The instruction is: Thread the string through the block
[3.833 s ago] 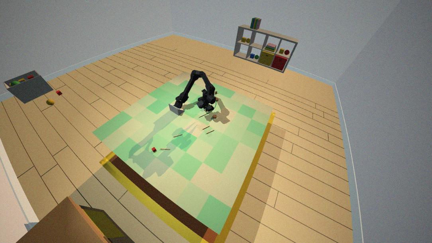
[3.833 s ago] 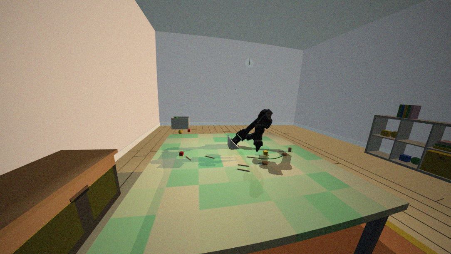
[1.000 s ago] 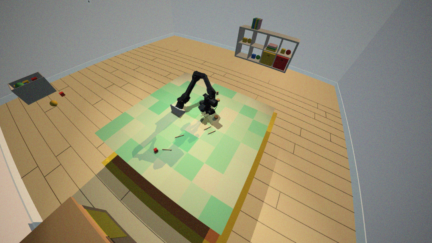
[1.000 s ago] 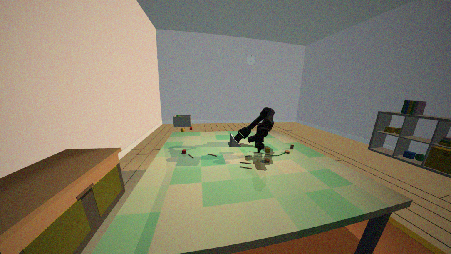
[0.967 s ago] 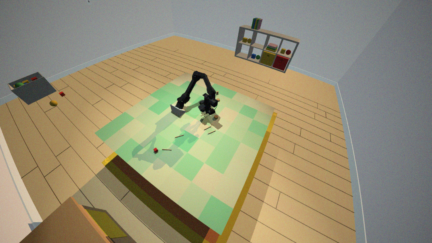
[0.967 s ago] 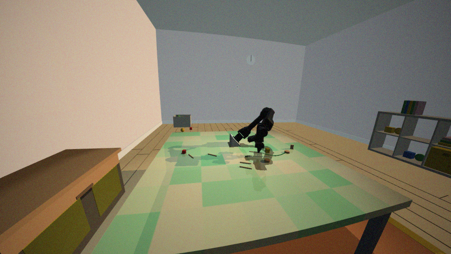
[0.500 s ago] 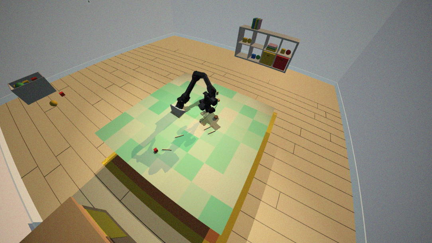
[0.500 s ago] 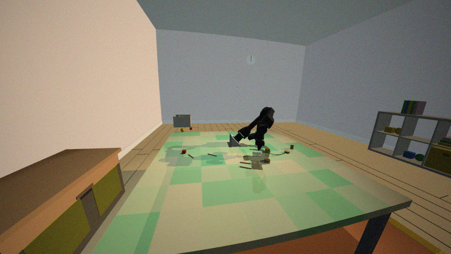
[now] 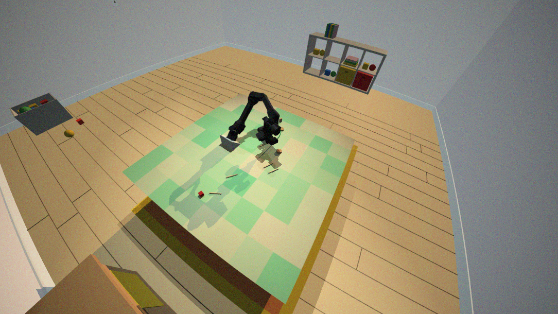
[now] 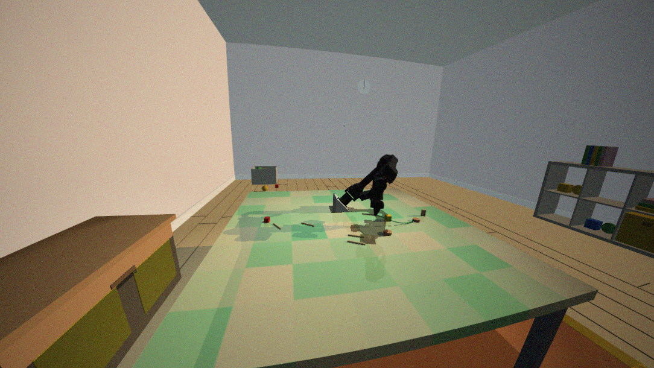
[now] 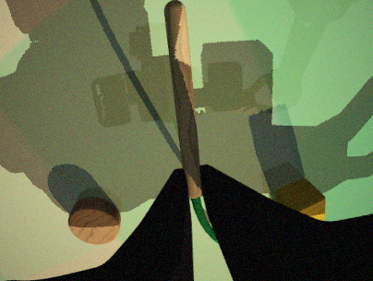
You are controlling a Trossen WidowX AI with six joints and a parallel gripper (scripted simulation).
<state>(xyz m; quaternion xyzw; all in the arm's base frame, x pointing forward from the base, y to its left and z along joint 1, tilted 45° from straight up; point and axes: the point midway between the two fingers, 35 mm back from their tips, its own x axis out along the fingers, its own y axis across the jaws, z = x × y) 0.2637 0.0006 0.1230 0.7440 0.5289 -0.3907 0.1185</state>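
The thin wooden stick lies 1 cm to the right of my gripper tip and 1 cm behind it. From my gripper tip the other things lie so: wooden disc: 10 cm ahead, 5 cm below, 2 cm to the left; then round wooden button: 27 cm to the left, 5 cm below; then yellow wooden block: 11 cm to the left, 5 cm behind, 4 cm below.
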